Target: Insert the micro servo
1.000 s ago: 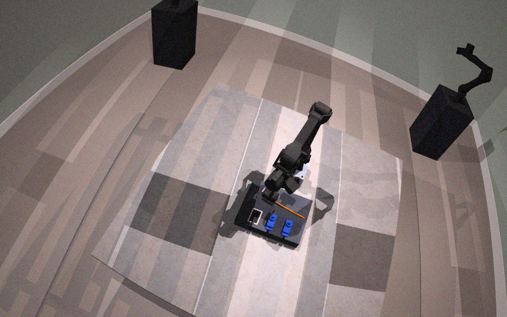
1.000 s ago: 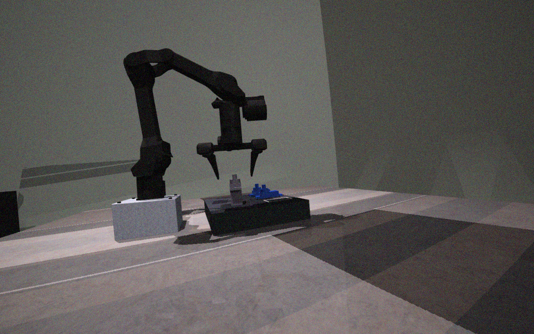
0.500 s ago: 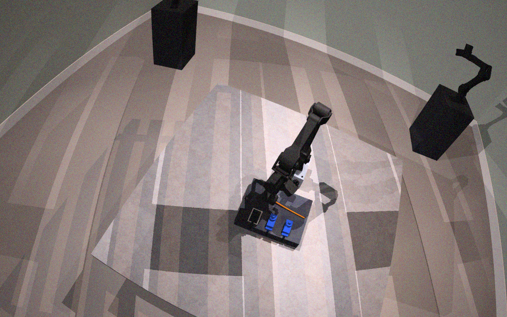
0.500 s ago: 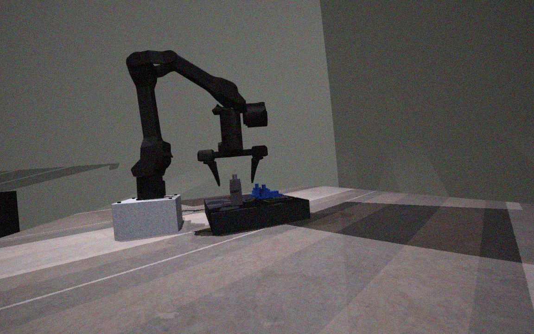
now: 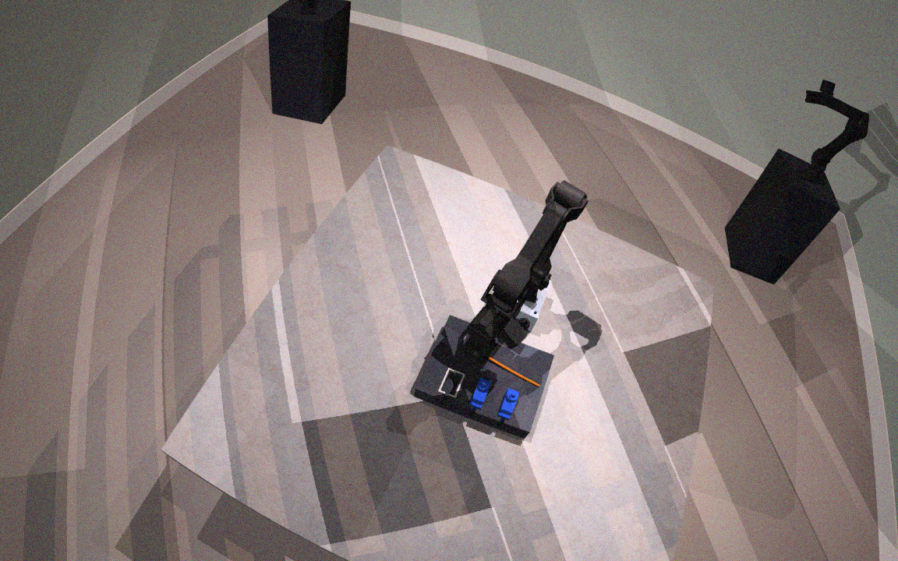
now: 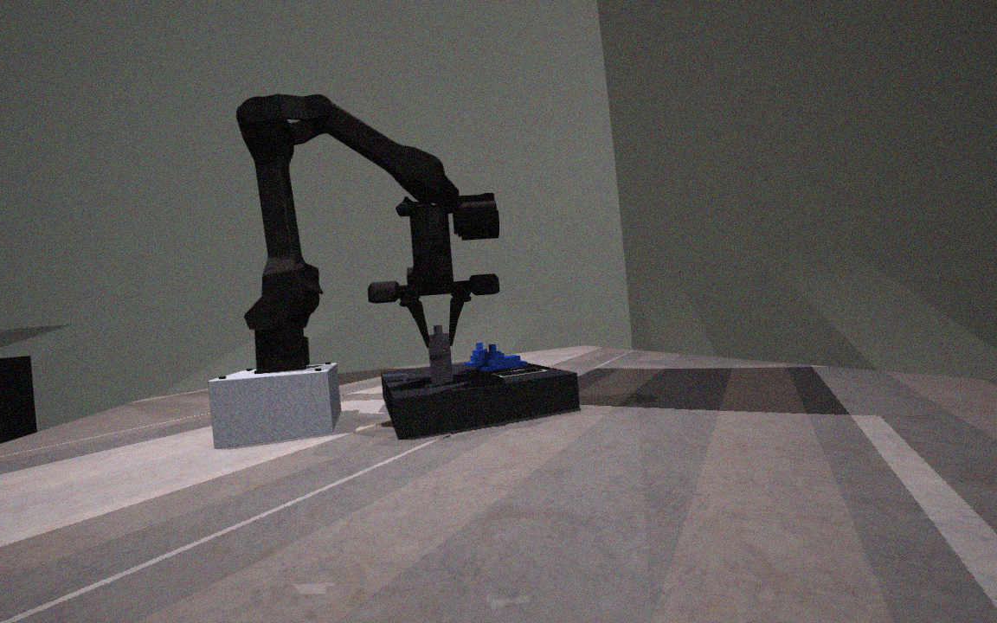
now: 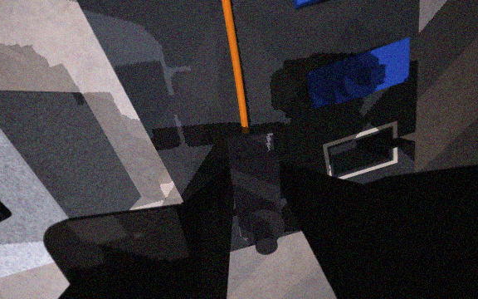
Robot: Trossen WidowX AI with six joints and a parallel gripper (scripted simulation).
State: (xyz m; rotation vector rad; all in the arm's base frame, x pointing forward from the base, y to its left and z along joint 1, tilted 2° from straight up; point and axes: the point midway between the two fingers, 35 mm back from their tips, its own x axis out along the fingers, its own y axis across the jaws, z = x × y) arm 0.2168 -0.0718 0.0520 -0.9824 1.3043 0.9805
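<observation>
My gripper tip is 30 mm to the right of the dark deck and 70 mm above it.
</observation>
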